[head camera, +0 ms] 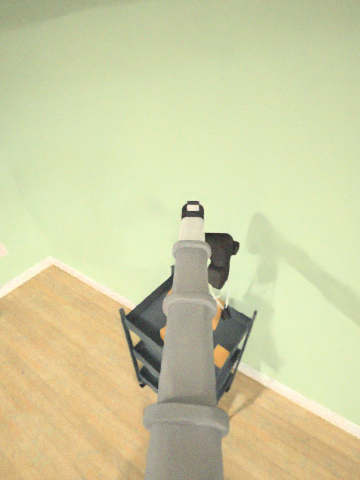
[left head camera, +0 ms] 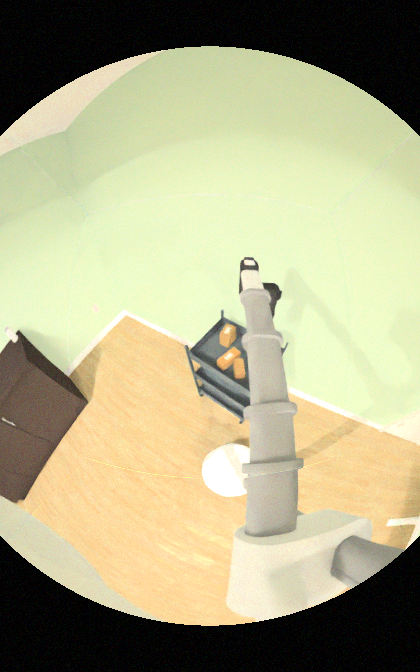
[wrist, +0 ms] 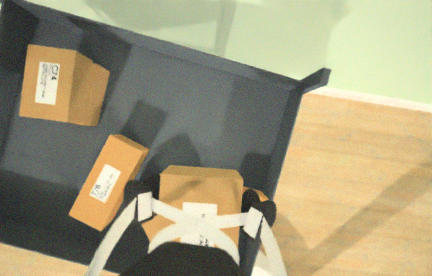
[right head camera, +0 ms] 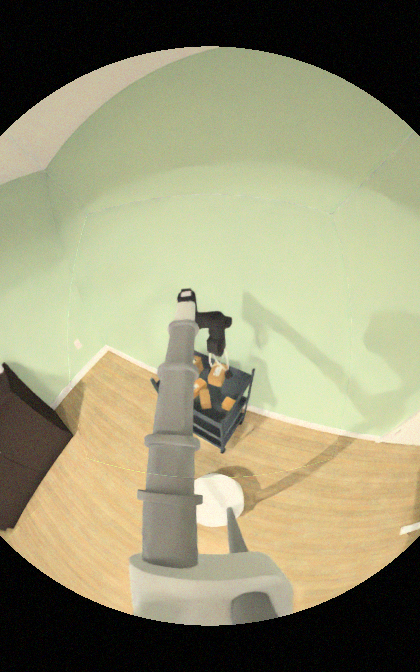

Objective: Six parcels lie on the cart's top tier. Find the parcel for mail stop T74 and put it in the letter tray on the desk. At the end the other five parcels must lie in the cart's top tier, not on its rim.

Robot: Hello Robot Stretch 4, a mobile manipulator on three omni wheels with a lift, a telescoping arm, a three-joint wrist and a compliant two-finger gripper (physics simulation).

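Frame: origin at the robot's base, x up, y back, z right, level; centimetres.
Where they show: gripper, fingertip midpoint: (wrist: 200, 197).
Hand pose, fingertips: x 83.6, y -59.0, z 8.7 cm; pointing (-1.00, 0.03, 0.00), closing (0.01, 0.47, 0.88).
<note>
Things, the pixels of their centre, and the offset from my fingertips. "pt": a spot on its surface instead. Level surfaces: height alone.
- orange-brown parcel, body centre: (wrist: 198, 225) (head camera: 211, 312) dx +2.5, dy +1.6, dz -0.7 cm
- cart's top tier, surface height: dx -20.0 cm
- parcel marked C74, body centre: (wrist: 58, 86) dx -12.5, dy -17.7, dz -14.3 cm
- slanted parcel, surface spot: (wrist: 125, 150) pt dx -14.8, dy -6.7, dz -9.4 cm
My gripper (head camera: 219, 310) (right head camera: 219, 372) (wrist: 200, 197) is shut on an orange-brown parcel (head camera: 218, 316) (right head camera: 216, 376) (wrist: 200, 180) and holds it above the cart's top tier (left head camera: 207, 345) (right head camera: 235, 382) (wrist: 200, 110). The held parcel's label is mostly covered by the fingers and cannot be read. A parcel marked C74 (wrist: 47, 107) lies at the upper left in the wrist view. A slanted parcel (wrist: 125, 150) beside it has a label too blurred to read surely. Parts of two more parcels (wrist: 151, 232) (wrist: 256, 194) show behind the held one. T74 is not readable anywhere.
The arm (head camera: 187, 350) (left head camera: 270, 390) (right head camera: 172, 410) hides part of the cart. The cart stands near the green wall (head camera: 190, 100). Dark brown furniture (left head camera: 40, 390) (right head camera: 30, 430) stands at the left. A round white object (left head camera: 225, 470) (right head camera: 217, 500) is in front of the cart. No letter tray can be made out.
</note>
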